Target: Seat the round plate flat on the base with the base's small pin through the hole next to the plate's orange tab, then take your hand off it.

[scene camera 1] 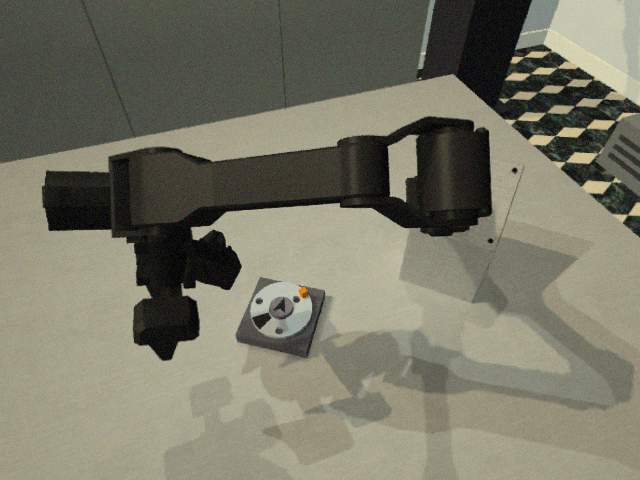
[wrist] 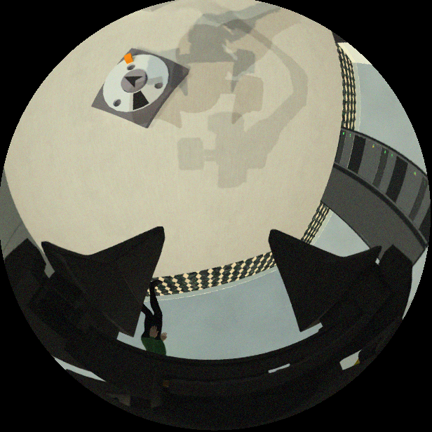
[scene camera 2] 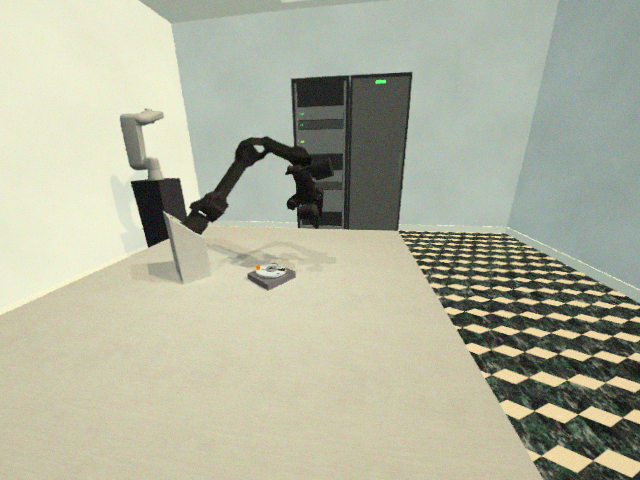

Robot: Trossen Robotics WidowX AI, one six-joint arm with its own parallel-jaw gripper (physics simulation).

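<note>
The round silvery plate lies over the dark square base, around its central hub with an arrow mark. The orange tab is at the plate's rim, near a base corner, with a hole just inward of it. A black wedge shows on the plate. I cannot make out the small pin, or tell whether the plate is fully flat. My gripper is open and empty, above the table and off to one side of the base, apart from the plate.
A pale slanted panel stands by my arm's root. Dark cabinets stand beyond the table. Another arm stands on a black pedestal. A person in green shows between the fingers in the wrist view, beyond the table.
</note>
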